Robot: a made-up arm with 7 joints.
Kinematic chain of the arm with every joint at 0, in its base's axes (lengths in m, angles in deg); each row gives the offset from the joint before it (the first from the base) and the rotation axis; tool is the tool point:
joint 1: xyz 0 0 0.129 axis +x
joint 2: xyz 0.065 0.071 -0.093 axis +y
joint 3: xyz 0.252 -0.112 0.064 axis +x
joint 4: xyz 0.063 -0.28 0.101 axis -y
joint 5: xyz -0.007 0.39 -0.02 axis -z
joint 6: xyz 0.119 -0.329 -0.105 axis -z
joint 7: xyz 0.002 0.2 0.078 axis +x
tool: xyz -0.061 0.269 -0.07
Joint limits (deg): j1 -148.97..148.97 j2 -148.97..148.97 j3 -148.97..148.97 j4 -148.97..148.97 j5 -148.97..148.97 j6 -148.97..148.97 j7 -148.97..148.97
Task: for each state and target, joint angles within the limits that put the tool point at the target. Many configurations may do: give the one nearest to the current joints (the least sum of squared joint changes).
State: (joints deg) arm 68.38 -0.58 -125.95 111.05 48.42 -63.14 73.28
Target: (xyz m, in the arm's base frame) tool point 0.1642 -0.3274 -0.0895
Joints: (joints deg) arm 66.98 -21.92 -132.77 101.45 48.70 -81.16 74.12
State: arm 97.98 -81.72 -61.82 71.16 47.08 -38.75 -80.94
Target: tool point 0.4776 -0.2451 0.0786
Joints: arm 83.58 -60.03 -40.79 61.01 61.23 -40.89 -56.54
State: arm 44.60 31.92 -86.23 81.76 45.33 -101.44 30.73
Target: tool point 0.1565 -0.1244 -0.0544
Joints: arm 54.30 39.45 -93.38 61.06 21.35 -76.76 52.65
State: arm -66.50 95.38 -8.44 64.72 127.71 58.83 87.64
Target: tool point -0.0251 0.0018 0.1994
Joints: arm -71.85 100.00 -7.36 58.74 138.03 78.91 82.74
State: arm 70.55 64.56 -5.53 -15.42 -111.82 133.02 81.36
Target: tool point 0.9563 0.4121 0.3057
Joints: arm 63.49 49.75 21.75 -1.56 -100.12 135.94 90.35
